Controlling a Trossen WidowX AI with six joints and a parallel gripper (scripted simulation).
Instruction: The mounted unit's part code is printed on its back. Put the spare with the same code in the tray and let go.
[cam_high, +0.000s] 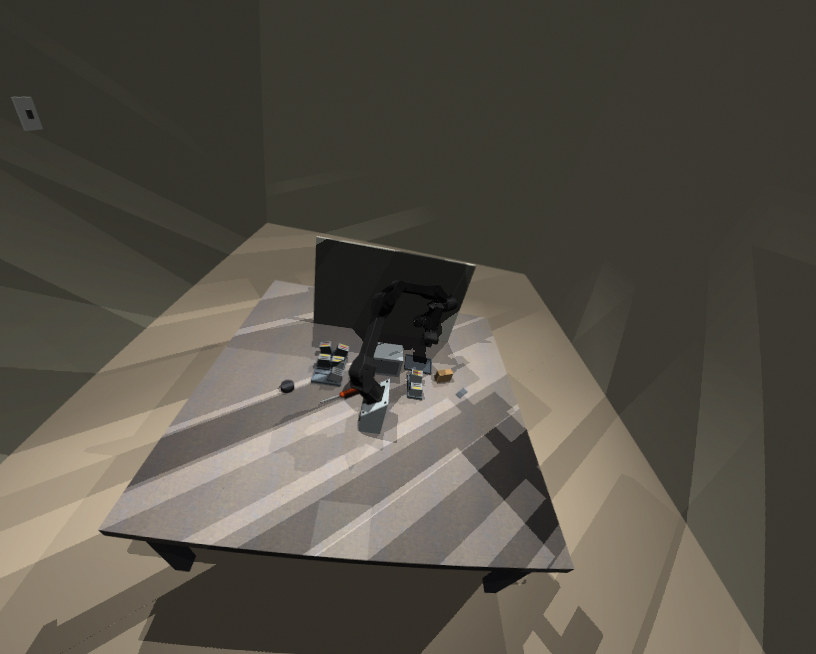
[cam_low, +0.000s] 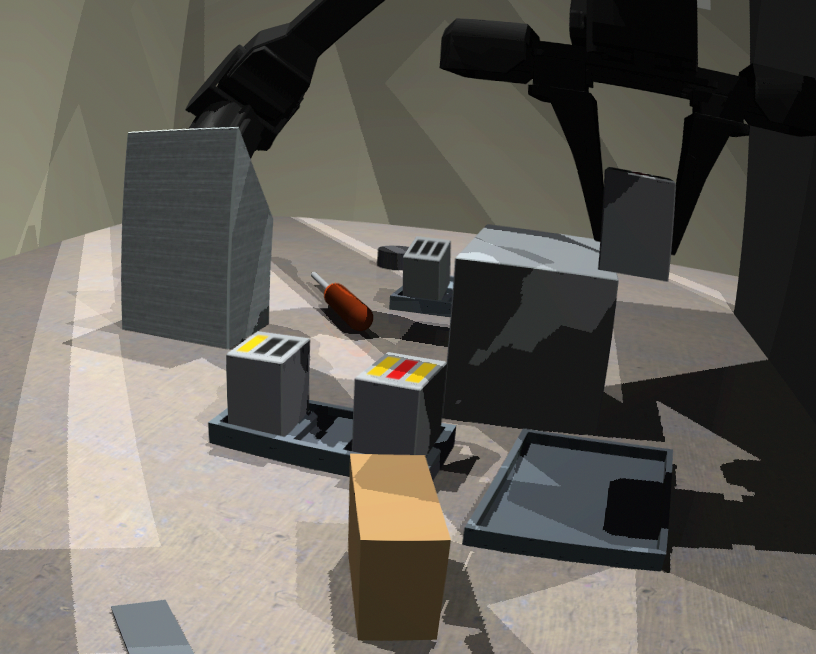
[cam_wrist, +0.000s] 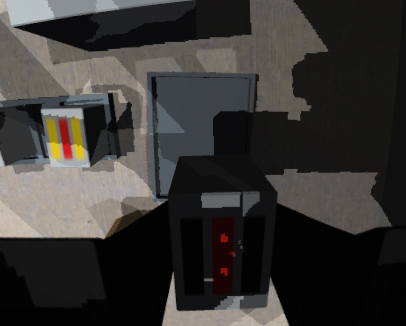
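The tray lies 10 mm behind my gripper tip and 130 mm below it. Also, from my gripper tip: yellow-red-yellow spare (110 mm behind, 10 mm to the left, 90 mm below); then mounted unit (80 mm behind, 180 mm to the left, 80 mm below); then cardboard box (70 mm behind, 120 mm to the right, 110 mm below).
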